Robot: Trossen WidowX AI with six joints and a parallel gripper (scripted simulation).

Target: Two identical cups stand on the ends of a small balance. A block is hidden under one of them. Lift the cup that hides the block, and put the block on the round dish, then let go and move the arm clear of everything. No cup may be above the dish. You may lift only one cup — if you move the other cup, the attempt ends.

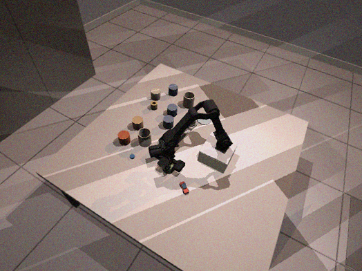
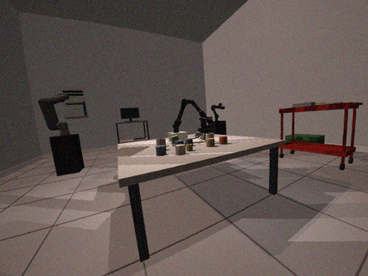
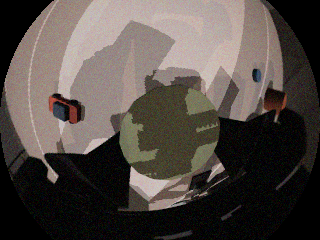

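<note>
Now: gripper tip 48 cm to the left of the pale round dish, 3 cm short of it and 2 cm above it. Round my gripper tip: balance 24 cm to the right, 9 cm ahead, 1 cm above; red toy car 14 cm behind, 5 cm to the left, 1 cm below; small blue disc 23 cm ahead, 5 cm to the left, 2 cm below.
</note>
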